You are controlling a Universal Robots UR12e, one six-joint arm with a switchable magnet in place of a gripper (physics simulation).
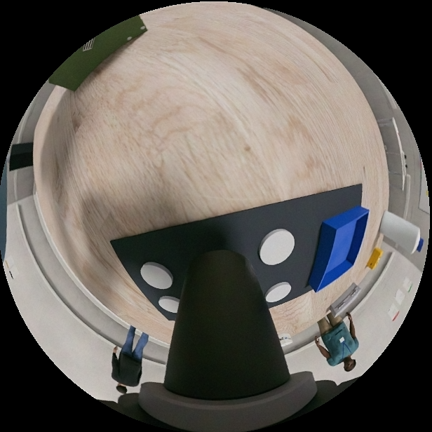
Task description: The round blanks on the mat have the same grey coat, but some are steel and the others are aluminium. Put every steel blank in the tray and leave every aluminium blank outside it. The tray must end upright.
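Observation:
Four round grey blanks show on the dark mat (220, 227): a large one (277, 246) right of the magnet, a smaller-looking one (278, 292) below it, one (156, 275) at the left and one (169, 304) at the lower left, partly behind the tool. Their coats look alike, so steel and aluminium cannot be told apart by sight. The blue tray (342, 245) stands upright at the mat's right end, with no blank in it. My magnet (223, 254) is over the middle of the mat. Its dark body hides what is under its tip, so I cannot tell whether it holds a blank.
A white bottle (400, 232) with a blue cap lies beyond the tray, near a yellow item (374, 258) and a grey item (345, 298). A green board (97, 52) is at the upper left. Two people (127, 365) (340, 342) stand beyond the table edge.

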